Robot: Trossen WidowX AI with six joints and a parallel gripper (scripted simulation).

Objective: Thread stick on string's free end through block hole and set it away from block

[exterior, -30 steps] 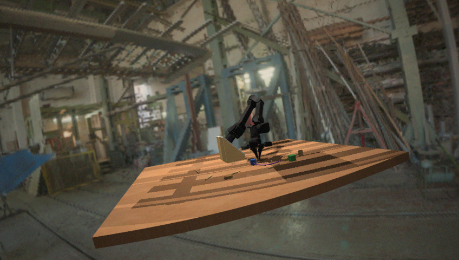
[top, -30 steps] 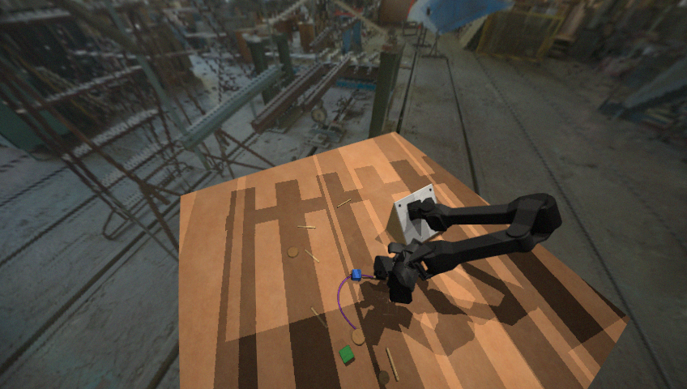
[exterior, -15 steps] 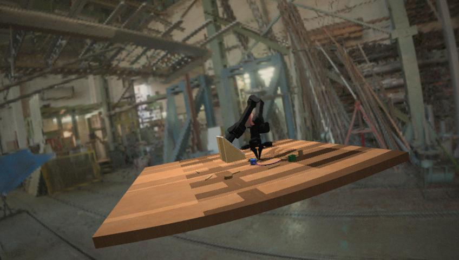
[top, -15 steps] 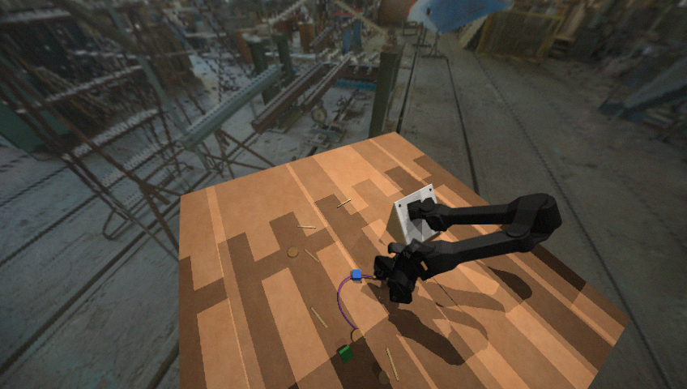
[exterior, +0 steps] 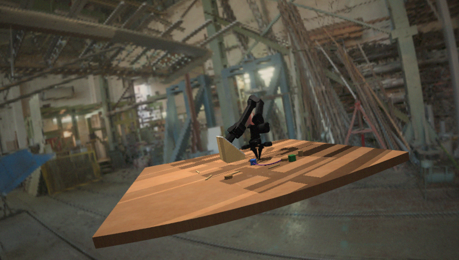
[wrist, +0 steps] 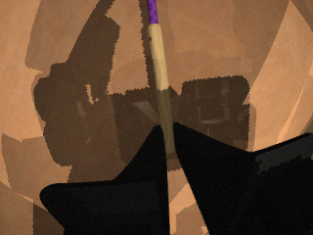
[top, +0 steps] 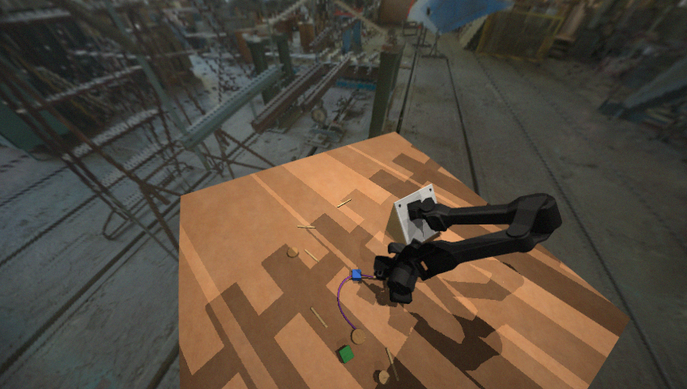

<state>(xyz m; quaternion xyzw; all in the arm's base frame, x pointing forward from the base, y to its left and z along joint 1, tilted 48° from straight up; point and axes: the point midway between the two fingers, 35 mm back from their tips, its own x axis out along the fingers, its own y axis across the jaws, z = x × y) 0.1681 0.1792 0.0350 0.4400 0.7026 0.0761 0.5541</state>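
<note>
My gripper tip is now 30 mm short of the thin stick, 20 mm to the left of it and 10 mm below it. The rest, counted from my gripper tip: blue block 100 mm ahead, 60 mm to the right, 10 mm above; then round wooden button 180 mm ahead, 100 mm to the left, 10 mm above; then green cube 240 mm ahead, 120 mm to the left, 20 mm above.
</note>
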